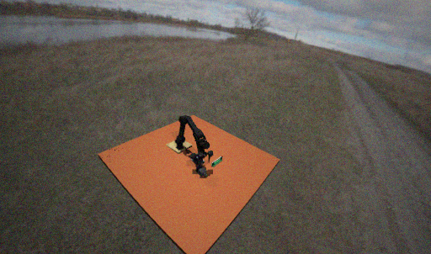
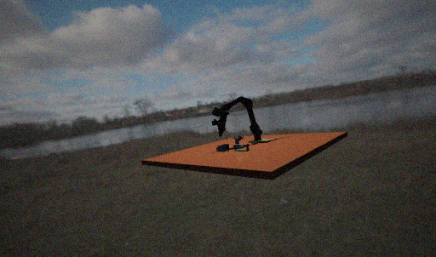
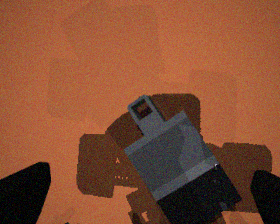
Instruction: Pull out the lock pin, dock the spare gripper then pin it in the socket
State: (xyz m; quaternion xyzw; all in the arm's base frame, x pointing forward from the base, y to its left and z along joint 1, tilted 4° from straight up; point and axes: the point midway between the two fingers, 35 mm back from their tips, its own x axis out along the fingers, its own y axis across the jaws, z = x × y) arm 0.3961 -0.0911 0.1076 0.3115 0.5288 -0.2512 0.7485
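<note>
My gripper tip is 100 mm above the spare gripper. Also, from my gripper tip: green cradle 210 mm to the left, 100 mm below; mount 130 mm behind, 90 mm to the left, 70 mm below.
</note>
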